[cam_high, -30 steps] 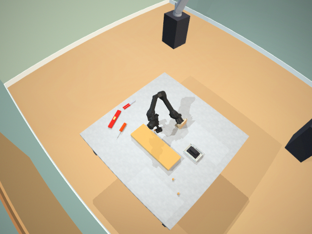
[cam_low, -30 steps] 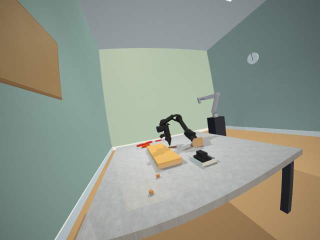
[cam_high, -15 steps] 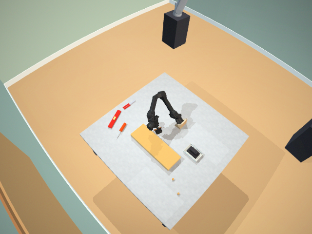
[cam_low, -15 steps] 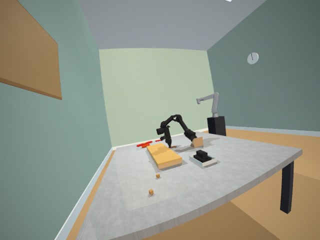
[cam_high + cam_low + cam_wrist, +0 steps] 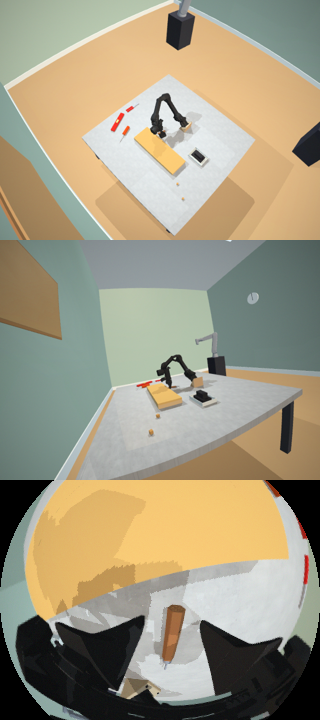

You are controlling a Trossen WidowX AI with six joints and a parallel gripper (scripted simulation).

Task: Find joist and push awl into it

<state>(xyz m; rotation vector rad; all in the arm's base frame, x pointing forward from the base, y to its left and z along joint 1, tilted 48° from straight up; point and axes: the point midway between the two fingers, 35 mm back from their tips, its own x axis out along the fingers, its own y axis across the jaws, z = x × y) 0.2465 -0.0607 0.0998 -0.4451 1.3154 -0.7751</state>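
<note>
The brown-handled awl lies 50 mm behind my gripper tip and 10 mm to the left of it. The rest, counted from my gripper tip: orange-handled screwdriver (310 mm ahead, 210 mm to the right, 10 mm above); white tray (110 mm behind, 440 mm to the left, 10 mm above); red level (250 mm ahead, 380 mm to the right, 10 mm above).
</note>
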